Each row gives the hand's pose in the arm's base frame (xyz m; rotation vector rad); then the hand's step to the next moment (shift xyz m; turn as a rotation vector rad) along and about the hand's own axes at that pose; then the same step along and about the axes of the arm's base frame.
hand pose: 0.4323 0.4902 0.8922 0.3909 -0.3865 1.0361
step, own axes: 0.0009 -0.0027 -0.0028 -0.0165 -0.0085 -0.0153
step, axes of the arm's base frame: 0.0031 0.0008 -0.0023 0.0019 -0.0088 -0.0223
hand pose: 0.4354 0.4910 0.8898 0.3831 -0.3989 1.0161
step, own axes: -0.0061 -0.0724 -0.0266 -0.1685 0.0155 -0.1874
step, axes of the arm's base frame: 0.0641 -0.0259 -0.0348 -0.0658 -0.0259 -0.2424
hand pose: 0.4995 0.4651 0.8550 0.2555 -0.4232 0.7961
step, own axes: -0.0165 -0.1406 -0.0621 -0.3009 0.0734 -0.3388
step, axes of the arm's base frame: 0.1098 -0.0821 -0.0715 -0.1499 -0.0139 -0.4336
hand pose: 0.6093 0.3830 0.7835 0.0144 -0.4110 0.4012
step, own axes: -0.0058 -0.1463 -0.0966 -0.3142 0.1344 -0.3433
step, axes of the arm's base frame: 0.0884 -0.1280 -0.0812 -0.1827 0.0377 -0.4470
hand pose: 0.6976 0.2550 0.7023 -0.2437 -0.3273 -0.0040
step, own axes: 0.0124 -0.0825 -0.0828 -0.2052 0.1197 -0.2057
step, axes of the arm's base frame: 0.0345 -0.0993 -0.0526 -0.1238 0.0600 -0.2825
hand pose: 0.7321 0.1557 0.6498 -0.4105 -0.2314 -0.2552
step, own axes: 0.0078 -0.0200 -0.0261 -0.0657 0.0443 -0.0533
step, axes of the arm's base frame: 0.0060 -0.0302 -0.0139 -0.0400 0.0298 -0.0814
